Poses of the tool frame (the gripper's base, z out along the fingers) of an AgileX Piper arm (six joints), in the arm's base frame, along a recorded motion.
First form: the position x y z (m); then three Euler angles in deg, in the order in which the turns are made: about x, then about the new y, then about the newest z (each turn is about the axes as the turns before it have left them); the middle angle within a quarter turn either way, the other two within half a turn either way.
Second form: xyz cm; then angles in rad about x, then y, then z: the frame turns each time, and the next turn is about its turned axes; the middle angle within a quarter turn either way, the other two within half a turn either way. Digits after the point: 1 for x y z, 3 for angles.
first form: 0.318 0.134 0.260 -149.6 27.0 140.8
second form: 31.8 13.4 26.0 -2.611 0.471 2.457
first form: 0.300 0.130 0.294 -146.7 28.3 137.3
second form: 30.0 13.0 29.4 -2.560 0.494 2.396
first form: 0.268 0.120 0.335 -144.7 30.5 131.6
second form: 26.8 12.0 33.5 -2.525 0.532 2.297
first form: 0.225 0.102 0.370 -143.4 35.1 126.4
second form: 22.5 10.2 37.0 -2.503 0.613 2.206
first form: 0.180 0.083 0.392 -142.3 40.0 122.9
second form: 18.0 8.3 39.2 -2.484 0.698 2.145
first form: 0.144 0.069 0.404 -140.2 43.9 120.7
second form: 14.4 6.9 40.4 -2.447 0.766 2.107
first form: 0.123 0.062 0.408 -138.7 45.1 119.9
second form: 12.3 6.2 40.8 -2.421 0.787 2.093
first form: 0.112 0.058 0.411 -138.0 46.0 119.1
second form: 11.2 5.8 41.1 -2.409 0.803 2.079
